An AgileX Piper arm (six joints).
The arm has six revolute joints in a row. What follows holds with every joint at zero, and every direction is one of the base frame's.
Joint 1 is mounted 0.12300 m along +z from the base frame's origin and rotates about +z.
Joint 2 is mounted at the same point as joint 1 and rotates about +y.
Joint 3 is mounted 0.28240 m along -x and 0.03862 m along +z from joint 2 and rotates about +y.
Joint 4 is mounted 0.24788 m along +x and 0.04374 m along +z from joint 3 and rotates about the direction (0.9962, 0, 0.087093).
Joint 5 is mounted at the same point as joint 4 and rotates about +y.
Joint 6 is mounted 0.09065 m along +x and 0.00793 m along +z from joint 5 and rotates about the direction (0.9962, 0, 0.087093).
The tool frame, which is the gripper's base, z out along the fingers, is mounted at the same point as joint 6; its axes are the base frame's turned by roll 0.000, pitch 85.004 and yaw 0.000 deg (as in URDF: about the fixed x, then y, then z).
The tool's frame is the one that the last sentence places.
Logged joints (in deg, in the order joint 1, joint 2, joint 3, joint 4, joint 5, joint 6), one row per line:
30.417 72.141 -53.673 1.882 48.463 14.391
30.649 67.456 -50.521 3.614 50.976 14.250
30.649 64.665 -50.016 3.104 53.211 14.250
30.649 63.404 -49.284 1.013 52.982 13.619
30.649 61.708 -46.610 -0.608 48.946 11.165
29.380 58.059 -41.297 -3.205 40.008 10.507
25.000 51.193 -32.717 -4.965 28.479 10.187
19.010 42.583 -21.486 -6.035 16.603 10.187
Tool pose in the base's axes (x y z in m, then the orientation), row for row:
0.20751 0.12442 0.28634 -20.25 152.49 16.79
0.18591 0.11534 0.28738 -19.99 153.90 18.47
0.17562 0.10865 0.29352 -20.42 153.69 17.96
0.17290 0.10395 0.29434 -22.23 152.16 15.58
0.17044 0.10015 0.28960 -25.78 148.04 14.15
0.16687 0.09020 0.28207 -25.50 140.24 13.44
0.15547 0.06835 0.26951 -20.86 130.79 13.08
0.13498 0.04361 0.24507 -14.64 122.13 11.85
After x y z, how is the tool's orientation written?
As a rotation vector, in degrees.
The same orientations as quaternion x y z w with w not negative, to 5 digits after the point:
-0.12770 0.96160 0.10588 0.21863
-0.12518 0.96371 0.11566 0.20545
-0.12799 0.96332 0.11257 0.20725
-0.14030 0.96030 0.09833 0.22017
-0.16534 0.94945 0.09075 0.25095
-0.16899 0.92937 0.08907 0.31588
-0.14379 0.90153 0.09016 0.39805
-0.10440 0.87090 0.08450 0.47275

